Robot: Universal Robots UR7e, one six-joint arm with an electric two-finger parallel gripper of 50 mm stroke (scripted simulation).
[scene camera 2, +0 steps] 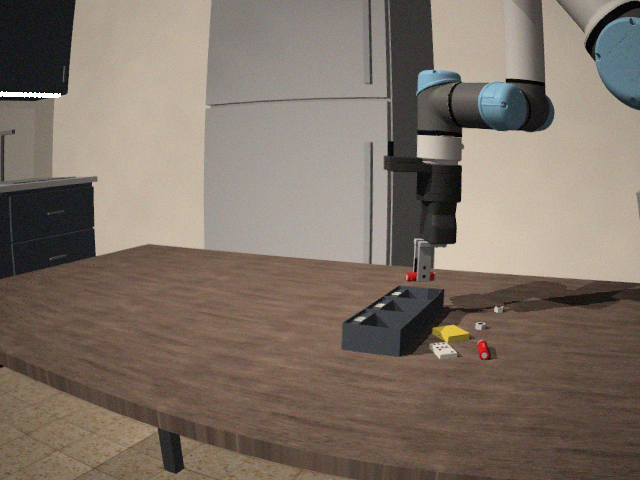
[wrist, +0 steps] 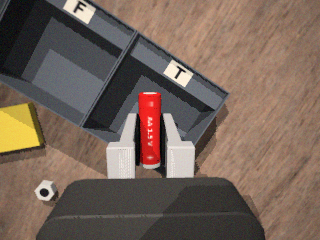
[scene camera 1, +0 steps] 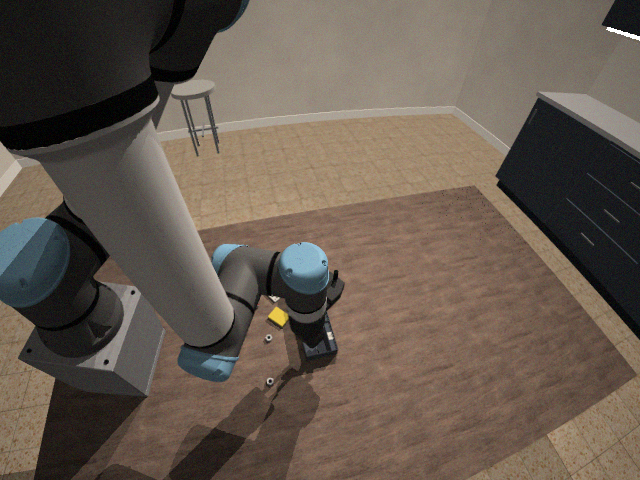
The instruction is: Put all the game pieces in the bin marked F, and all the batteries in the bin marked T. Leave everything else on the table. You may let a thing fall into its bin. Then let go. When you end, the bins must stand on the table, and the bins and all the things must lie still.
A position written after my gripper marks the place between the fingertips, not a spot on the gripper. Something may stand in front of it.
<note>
I see my gripper (scene camera 2: 421, 279) and a dark three-compartment bin (scene camera 2: 379, 337).
The dark three-compartment bin is seen too in the wrist view (wrist: 61, 62). My gripper shows as well in the wrist view (wrist: 149, 129).
</note>
